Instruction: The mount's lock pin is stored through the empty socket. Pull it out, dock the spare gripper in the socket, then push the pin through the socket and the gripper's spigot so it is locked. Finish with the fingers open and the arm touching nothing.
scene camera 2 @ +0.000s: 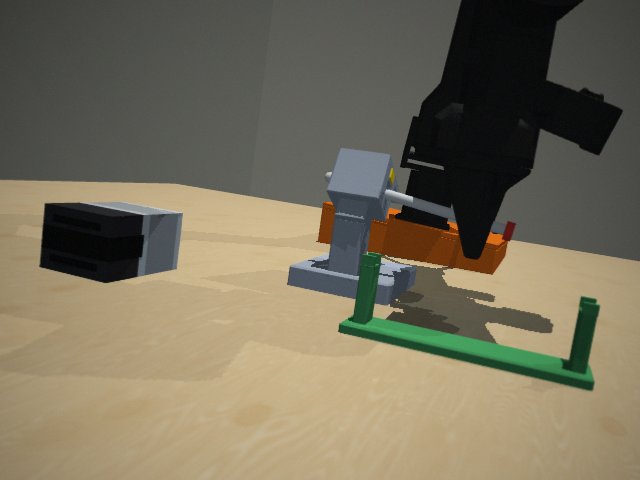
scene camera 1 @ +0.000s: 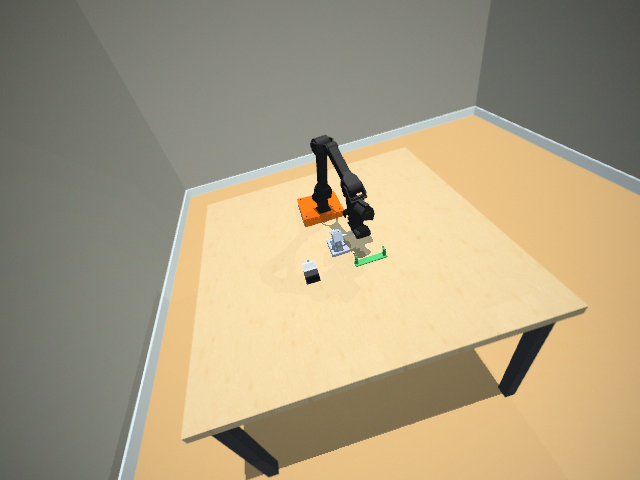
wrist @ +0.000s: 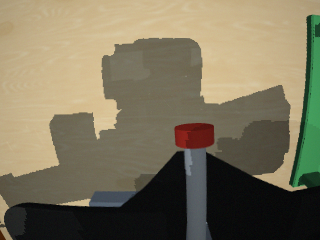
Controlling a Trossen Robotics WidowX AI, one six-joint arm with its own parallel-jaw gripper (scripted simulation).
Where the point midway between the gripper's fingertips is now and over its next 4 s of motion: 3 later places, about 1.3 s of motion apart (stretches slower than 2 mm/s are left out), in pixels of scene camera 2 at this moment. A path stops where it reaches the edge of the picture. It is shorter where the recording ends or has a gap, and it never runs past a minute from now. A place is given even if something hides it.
My gripper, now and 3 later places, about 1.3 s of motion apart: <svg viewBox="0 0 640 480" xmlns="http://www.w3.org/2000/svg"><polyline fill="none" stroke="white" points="471,258 513,247 561,253 597,226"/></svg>
